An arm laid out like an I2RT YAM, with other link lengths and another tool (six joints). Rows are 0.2 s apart.
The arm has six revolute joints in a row. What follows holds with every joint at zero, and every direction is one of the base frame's.
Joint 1 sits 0.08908 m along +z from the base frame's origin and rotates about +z.
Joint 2 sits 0.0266 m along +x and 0.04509 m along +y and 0.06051 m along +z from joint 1 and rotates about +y.
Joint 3 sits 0.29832 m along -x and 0.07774 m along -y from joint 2 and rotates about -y.
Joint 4 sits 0.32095 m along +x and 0.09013 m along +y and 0.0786 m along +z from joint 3 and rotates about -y.
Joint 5 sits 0.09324 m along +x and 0.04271 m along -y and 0.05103 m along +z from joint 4 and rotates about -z.
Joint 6 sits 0.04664 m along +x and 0.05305 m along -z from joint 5 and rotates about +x.
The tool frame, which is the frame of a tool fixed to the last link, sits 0.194 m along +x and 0.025 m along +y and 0.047 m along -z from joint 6; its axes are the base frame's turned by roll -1.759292, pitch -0.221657 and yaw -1.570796 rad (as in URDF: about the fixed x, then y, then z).
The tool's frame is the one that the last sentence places.
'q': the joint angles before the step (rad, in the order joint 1, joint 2, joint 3, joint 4, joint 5, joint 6). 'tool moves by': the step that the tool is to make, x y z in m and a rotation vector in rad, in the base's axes. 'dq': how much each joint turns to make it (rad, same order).
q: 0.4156 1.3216 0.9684 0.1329 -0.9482 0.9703
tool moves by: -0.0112 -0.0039 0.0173 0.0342 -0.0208 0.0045
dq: 0.0000 -0.0470 -0.0256 0.0418 -0.0087 0.0373
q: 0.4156 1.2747 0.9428 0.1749 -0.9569 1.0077
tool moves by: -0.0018 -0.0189 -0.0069 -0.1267 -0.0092 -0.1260
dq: 0.0030 -0.1171 0.0325 -0.2980 0.1533 -0.1362
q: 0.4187 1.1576 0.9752 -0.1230 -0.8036 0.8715
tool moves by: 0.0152 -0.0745 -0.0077 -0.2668 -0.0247 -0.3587
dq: 0.0001 -0.1868 0.0920 -0.4350 0.4282 -0.1207
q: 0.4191 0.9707 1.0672 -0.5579 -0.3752 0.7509
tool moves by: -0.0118 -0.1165 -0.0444 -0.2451 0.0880 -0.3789
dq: -0.0353 -0.1609 0.0032 -0.3400 0.3924 0.0167
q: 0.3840 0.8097 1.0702 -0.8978 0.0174 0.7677
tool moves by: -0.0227 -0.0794 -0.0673 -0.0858 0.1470 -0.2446
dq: -0.1169 -0.0963 -0.1133 -0.1542 0.1185 0.0591
